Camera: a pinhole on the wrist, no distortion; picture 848 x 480 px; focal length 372.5 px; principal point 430.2 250.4 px. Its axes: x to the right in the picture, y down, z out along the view. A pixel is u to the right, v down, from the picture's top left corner.
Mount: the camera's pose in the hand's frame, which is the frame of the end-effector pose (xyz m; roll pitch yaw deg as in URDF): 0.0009 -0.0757 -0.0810 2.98 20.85 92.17
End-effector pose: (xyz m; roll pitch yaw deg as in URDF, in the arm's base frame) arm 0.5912 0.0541 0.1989 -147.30 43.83 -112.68
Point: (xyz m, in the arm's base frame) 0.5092 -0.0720 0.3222
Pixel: behind the camera
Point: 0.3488 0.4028 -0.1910
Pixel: 814.7 167.1
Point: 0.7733 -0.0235 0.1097
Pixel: 177.0 162.4
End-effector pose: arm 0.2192 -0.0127 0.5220 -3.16 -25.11 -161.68
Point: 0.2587 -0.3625 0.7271
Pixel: 704.9 110.0
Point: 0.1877 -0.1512 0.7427
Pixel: 523.9 71.2
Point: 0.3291 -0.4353 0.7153
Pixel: 748.0 161.4
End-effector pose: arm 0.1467 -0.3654 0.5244 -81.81 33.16 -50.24
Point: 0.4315 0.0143 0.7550
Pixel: 299.0 428.0
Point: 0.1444 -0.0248 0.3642
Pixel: 702.9 390.1
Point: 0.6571 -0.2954 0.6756
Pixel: 172.2 159.9
